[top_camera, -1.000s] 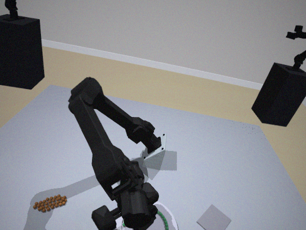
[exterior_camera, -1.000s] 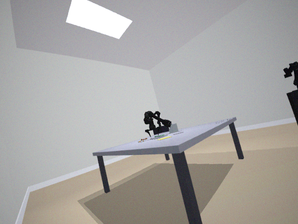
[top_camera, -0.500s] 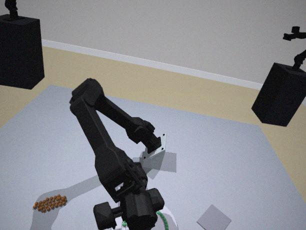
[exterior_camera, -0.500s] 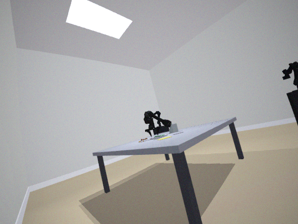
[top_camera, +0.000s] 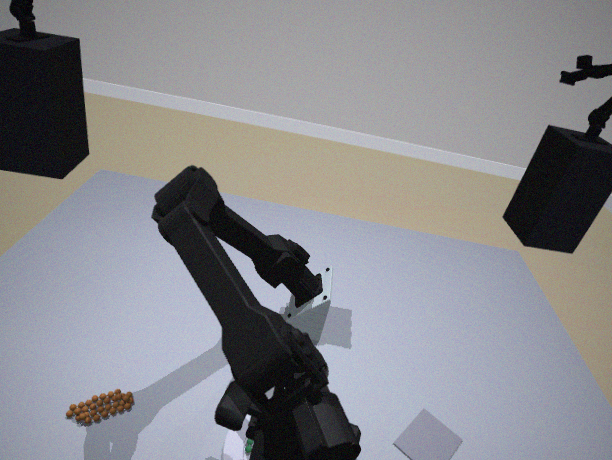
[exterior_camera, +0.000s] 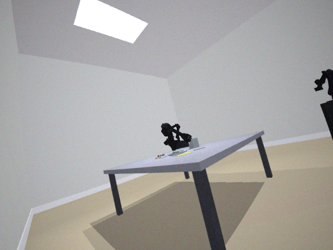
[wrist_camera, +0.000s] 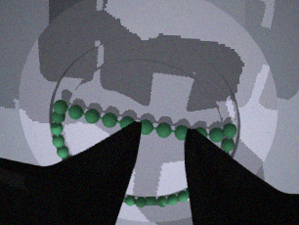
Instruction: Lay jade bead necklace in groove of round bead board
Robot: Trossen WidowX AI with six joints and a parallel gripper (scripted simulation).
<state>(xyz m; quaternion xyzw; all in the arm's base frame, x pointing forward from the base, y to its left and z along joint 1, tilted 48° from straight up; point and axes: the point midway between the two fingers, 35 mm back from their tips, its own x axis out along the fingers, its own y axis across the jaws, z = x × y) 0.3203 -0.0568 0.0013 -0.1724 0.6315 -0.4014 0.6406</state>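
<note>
The round bead board lies 2 cm behind my gripper tip, 2 cm to the left of it and 2 cm below it. The rest, counted from my gripper tip: yellow strip: 18 cm ahead, 24 cm to the left, 3 cm below; flat grey square: 7 cm behind, 25 cm to the left, 3 cm below.
</note>
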